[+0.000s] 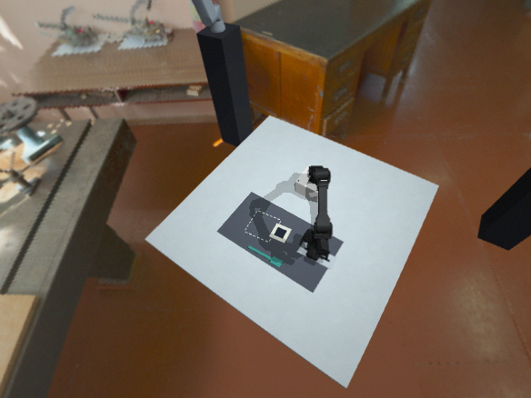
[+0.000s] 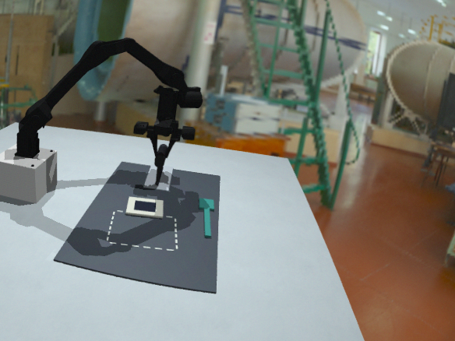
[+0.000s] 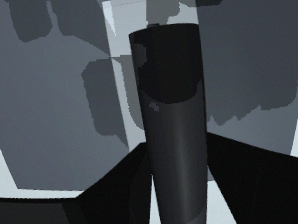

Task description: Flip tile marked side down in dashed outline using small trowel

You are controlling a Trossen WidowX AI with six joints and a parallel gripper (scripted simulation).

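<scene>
Right now the black-handled float is 3 cm below my gripper tip and 2 cm to the right of it. Round my gripper tip: dark mat (24 cm to the right, 8 cm below); teal trowel (22 cm to the right, 14 cm ahead, 6 cm below); tile (24 cm to the right, 6 cm below, 2 cm behind).
</scene>
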